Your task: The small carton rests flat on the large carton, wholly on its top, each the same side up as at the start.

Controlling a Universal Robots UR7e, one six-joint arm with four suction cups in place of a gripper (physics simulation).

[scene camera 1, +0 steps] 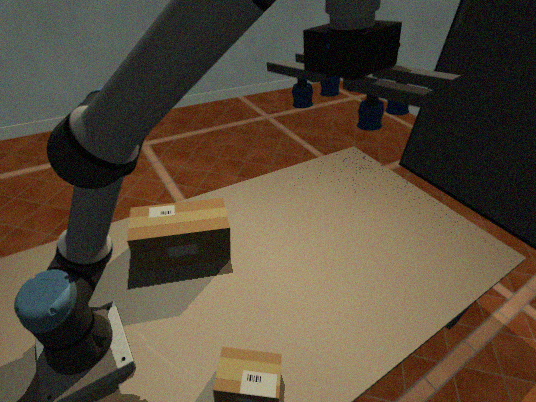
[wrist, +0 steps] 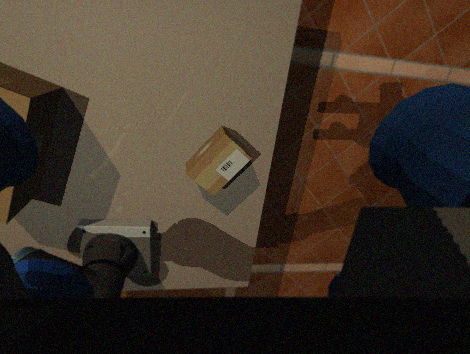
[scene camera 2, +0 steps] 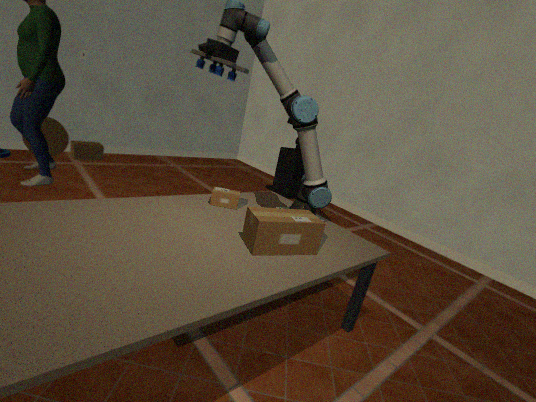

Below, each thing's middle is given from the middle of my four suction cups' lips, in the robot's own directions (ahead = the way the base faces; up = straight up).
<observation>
Right now my suction cup is 22 cm past the small carton [scene camera 1: 237, 367], 8 cm to the left of it and 62 cm above it. From my suction cup the other things lie so: large carton [scene camera 1: 162, 236] 19 cm behind, 42 cm to the left, 59 cm below.
</observation>
